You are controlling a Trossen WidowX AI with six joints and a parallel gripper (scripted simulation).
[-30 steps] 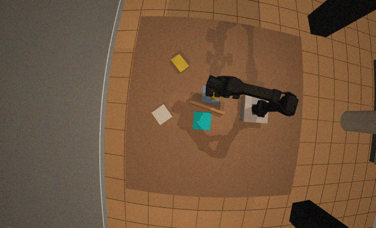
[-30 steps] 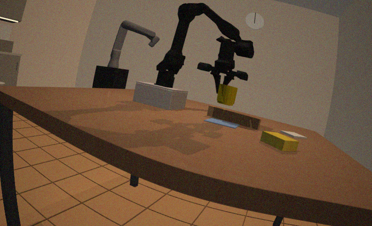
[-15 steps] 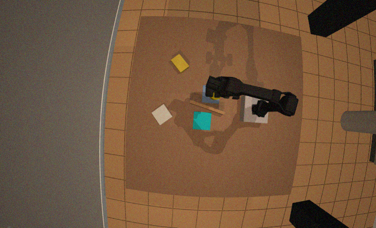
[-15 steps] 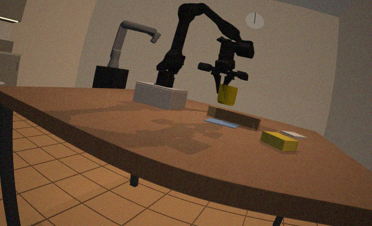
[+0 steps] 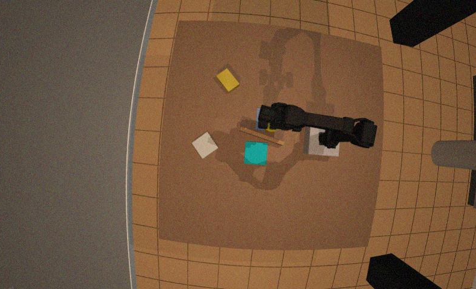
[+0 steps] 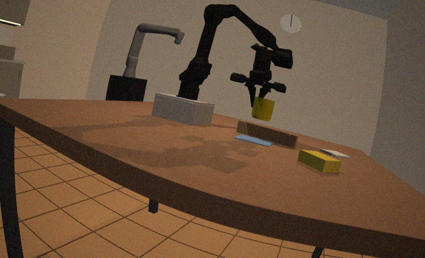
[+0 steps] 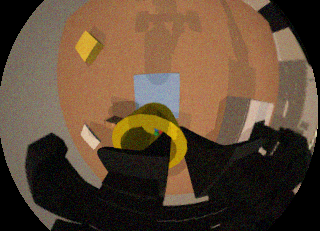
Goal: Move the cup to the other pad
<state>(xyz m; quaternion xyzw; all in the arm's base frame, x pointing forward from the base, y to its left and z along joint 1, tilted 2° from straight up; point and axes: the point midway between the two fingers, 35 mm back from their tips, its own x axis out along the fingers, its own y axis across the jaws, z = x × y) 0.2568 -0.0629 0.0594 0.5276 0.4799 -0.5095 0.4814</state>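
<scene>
My gripper tip is now 9 cm short of the teal pad, 14 cm to the right of it and 11 cm above it. Also, from my gripper tip: blue pad: 3 cm ahead, 4 cm to the right, 11 cm below; then yellow cup: 2 cm ahead; then low wooden bar: 6 cm ahead, 5 cm to the left, 9 cm below.
</scene>
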